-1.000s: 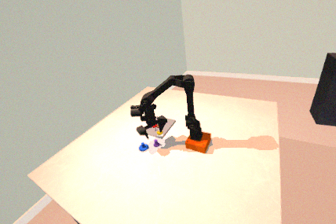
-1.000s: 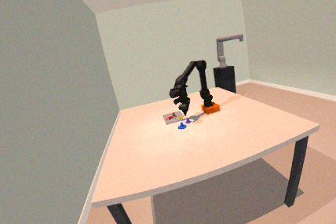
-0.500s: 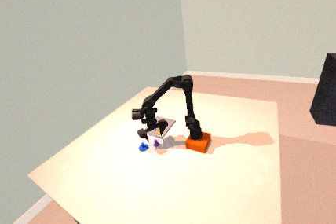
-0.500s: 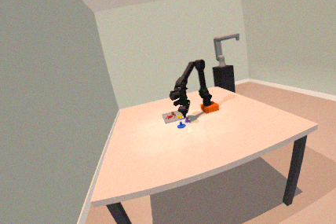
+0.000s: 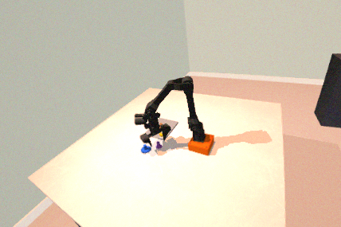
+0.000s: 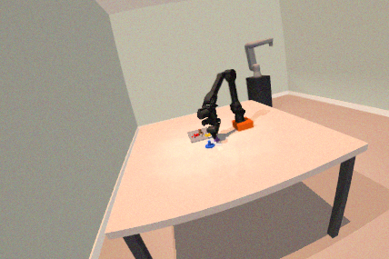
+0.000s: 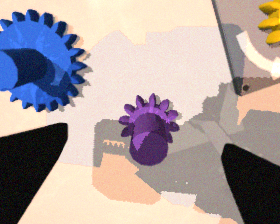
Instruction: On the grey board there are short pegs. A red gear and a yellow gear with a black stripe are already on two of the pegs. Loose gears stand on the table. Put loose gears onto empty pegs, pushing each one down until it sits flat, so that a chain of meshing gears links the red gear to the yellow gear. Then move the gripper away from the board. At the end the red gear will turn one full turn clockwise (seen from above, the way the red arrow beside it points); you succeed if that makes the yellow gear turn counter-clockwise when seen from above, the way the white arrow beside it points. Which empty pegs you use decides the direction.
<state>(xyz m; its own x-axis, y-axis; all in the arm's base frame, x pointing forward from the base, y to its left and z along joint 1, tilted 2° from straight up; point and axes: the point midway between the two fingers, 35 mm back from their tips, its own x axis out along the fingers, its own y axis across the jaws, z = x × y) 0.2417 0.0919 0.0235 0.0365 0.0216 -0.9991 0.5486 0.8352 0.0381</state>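
Now: gripper tip 60 mm short of the brown gear, 170 mm to the left of it and 10 mm above it. The rest, counted from my gripper tip: purple gear: 20 mm below; blue gear: 70 mm ahead, 50 mm to the left, 20 mm below; yellow gear: 30 mm ahead, 110 mm to the right, 20 mm below.
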